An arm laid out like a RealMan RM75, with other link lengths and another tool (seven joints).
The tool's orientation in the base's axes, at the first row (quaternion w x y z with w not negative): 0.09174, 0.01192, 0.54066, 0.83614
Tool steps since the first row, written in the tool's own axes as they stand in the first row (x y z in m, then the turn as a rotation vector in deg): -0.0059, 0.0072, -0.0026, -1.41, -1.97, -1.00; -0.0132, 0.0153, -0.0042, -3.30, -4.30, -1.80; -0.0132, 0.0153, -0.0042, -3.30, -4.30, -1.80; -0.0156, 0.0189, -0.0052, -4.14, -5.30, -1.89; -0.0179, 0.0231, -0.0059, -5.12, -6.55, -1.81; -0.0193, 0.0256, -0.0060, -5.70, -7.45, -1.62; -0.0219, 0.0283, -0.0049, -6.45, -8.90, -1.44
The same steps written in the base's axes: 0.0045, -0.0062, 0.0059, 1.54, -0.35, -2.09; 0.0103, -0.0121, 0.0132, 3.63, -0.46, -4.38; 0.0103, -0.0121, 0.0132, 3.63, -0.46, -4.38; 0.0121, -0.0148, 0.0162, 4.59, -0.28, -5.26; 0.0136, -0.0175, 0.0199, 5.74, 0.13, -6.28; 0.0147, -0.0188, 0.0222, 6.46, 0.56, -6.97; 0.0170, -0.0193, 0.0254, 7.42, 1.18, -8.15
